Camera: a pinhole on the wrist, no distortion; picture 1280 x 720 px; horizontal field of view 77.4 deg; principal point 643.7 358.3 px. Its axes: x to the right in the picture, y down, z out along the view. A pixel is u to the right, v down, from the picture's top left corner.
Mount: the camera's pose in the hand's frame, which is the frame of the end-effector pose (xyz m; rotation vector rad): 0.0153 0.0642 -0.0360 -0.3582 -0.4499 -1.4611
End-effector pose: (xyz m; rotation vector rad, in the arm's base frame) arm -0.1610 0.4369 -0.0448 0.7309 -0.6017 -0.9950
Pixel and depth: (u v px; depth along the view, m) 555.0 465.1 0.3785
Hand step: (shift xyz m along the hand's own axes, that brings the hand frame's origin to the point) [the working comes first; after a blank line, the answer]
In the camera's frame: -0.0420 0.0506 0.3785

0.0353 0.2919 0.2727
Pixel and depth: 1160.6 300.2 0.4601
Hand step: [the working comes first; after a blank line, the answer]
In the camera's frame: 0.2977 -0.0335 0.4601

-0.0366 0.0314 0.5096
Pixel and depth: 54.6 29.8 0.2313
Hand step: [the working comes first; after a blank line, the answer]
In the camera's frame: -0.1706 -0.0951 0.2313

-0.1056 0.3183 0.0756
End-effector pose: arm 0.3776 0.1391 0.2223 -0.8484 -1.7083 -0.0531
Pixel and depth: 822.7 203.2 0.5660
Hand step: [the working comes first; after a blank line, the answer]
In the camera's frame: 0.1268 -0.1099 0.5660

-0.1296 0.2253 0.5132
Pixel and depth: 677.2 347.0 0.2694
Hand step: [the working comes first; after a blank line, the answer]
In the camera's frame: 0.0113 -0.0038 0.2694

-0.0079 0.1874 0.2028
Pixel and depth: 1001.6 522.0 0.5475
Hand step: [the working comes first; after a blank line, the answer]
In the camera's frame: 0.2453 0.1122 0.5475

0.0992 0.1320 0.5647
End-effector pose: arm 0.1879 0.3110 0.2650 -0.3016 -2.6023 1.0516
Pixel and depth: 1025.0 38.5 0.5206
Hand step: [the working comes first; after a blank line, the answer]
In the camera's frame: 0.2485 -0.2084 0.5206

-0.2179 0.0895 0.5307
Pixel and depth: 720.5 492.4 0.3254
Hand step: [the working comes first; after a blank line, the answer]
In the camera's frame: 0.0313 0.0546 0.3254

0.0471 0.2026 0.2635
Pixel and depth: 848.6 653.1 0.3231
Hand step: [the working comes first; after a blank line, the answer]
In the camera's frame: 0.0829 0.1192 0.3231

0.1144 0.1622 0.2897
